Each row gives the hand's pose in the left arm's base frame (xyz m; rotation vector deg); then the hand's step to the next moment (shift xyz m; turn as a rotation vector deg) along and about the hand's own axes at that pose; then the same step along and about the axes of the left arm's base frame.
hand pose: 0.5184 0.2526 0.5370 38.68 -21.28 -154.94
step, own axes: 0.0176 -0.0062 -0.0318 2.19 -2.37 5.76
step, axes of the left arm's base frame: -0.0006 -0.0063 -0.0363 -5.25 2.32 3.26
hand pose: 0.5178 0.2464 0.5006 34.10 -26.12 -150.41
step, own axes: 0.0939 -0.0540 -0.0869 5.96 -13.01 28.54
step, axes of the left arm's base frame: -0.0538 -0.0152 -0.1271 -22.39 14.81 17.28
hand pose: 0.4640 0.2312 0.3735 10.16 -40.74 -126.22
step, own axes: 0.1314 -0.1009 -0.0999 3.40 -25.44 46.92
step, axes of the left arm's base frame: -0.1198 -0.0867 -0.1247 -35.16 31.17 25.54
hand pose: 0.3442 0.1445 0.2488 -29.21 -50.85 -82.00
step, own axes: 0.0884 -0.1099 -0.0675 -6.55 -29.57 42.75
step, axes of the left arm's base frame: -0.1001 -0.1200 0.0059 -37.40 33.71 14.50
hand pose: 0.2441 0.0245 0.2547 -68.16 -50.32 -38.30
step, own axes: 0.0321 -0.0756 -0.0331 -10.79 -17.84 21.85
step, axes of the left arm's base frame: -0.0388 -0.0512 0.0610 -25.19 16.49 2.38
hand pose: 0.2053 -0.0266 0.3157 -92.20 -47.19 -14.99
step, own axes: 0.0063 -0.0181 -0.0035 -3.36 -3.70 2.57
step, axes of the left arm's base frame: -0.0060 -0.0010 0.0185 -5.49 1.19 0.27
